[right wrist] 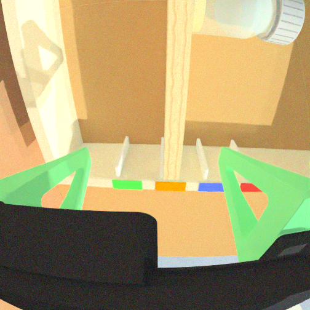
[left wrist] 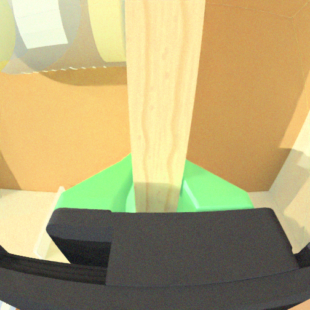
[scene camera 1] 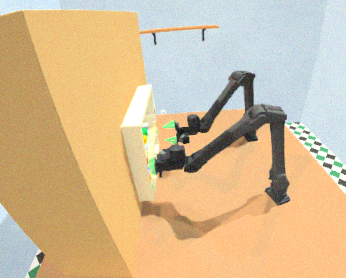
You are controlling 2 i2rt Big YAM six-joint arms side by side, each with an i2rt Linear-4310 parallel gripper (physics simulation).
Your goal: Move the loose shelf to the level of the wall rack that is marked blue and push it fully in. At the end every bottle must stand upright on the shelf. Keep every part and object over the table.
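Observation:
The loose shelf (left wrist: 162, 90) (right wrist: 177, 90) is a pale wooden board inside the cream wall rack (scene camera 1: 134, 165) (left wrist: 295, 195) (right wrist: 67, 130). In the right wrist view its end lies at the orange mark (right wrist: 170, 186), beside the blue mark (right wrist: 211, 187). My left gripper (scene camera 1: 154, 167) (left wrist: 153, 154) is shut on the shelf near one end. My right gripper (scene camera 1: 165, 133) (right wrist: 154, 154) is open and empty, in front of the rack, its fingers widely apart on either side of the shelf's line. A white-capped bottle (right wrist: 235, 17) and a yellow-banded bottle (left wrist: 47, 35) stand with their bases against the shelf.
The rack hangs on a tall tan wall panel (scene camera 1: 85, 100) at the left of the scene view. Green (right wrist: 127, 184) and red (right wrist: 250, 187) marks lie on the rack's edge, with thin white ledges (right wrist: 122, 156) behind. An orange rail (scene camera 1: 185, 29) is on the back wall.

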